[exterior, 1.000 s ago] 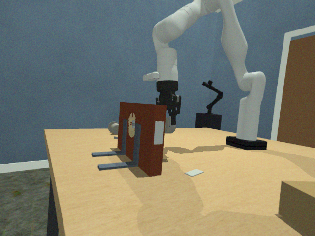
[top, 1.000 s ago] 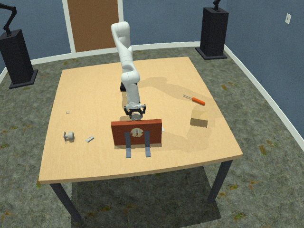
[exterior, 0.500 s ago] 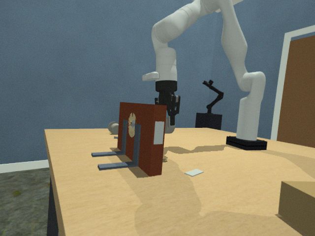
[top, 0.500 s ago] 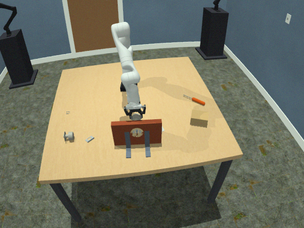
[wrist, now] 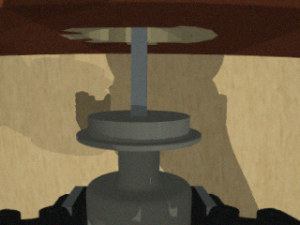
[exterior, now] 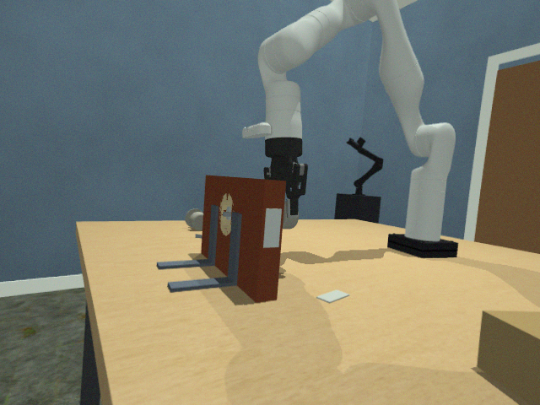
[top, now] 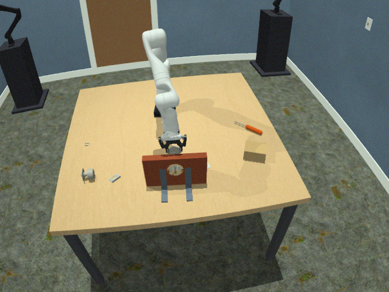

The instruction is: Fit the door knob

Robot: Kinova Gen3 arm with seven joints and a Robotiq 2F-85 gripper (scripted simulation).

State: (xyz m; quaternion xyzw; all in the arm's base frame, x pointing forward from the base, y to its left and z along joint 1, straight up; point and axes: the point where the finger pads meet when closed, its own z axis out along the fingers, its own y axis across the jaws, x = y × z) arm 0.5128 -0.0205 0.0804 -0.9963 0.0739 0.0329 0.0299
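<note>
My gripper is now 40 mm short of the door knob and 10 mm above it. Also, from my hand: tan box 10 mm ahead, 440 mm to the left, 90 mm below; wooden slab 110 mm ahead, 20 mm to the right, 20 mm below.
</note>
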